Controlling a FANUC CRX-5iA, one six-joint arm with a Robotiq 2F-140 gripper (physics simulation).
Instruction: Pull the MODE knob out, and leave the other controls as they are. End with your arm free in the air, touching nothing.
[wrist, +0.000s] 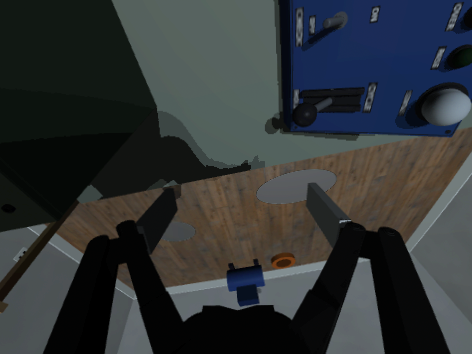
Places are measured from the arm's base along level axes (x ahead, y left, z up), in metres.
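Pixels of known places: gripper, fingertip midpoint: (240, 197).
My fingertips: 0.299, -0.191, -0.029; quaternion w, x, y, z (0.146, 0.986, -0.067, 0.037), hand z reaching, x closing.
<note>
For each thing: its top centre in the pictures, then the offset to it from my fingertips, as dx, dy, dz. "spot": a spot on its surface instead. Level surfaces: height alone.
- large white round knob, surface spot: (446, 107) spot: +0.312, +0.008, -0.090
- dark green control, surface spot: (461, 56) spot: +0.328, +0.067, -0.114
- metal toggle lever, top centre: (340, 21) +0.180, +0.128, -0.171
- slotted control with a black ball-ended handle, top centre: (326, 115) +0.157, +0.008, -0.138
- pale green surface, surface height: dz -0.303
A blue control panel (395, 55) shows at the upper right of the wrist view. It carries a large white round knob (446, 107), a dark green control (461, 56) above it, a metal toggle lever (335, 20) at the upper left, and a slotted control with a black ball-ended handle (304, 114) at the lower left. The labels are too small and tilted to read surely, so I cannot tell which control is the MODE knob. My gripper (240, 197) is open, its fingers wide apart with no thing between them. In the view it lies below the panel, apart from it.
The panel lies on a pale green surface (225, 70). Beyond its edge is a wooden floor (227, 215) with grey discs (296, 186) (177, 231). A blue device (245, 278) and an orange ring (274, 261) show at the bottom. A large dark body (65, 60) fills the upper left.
</note>
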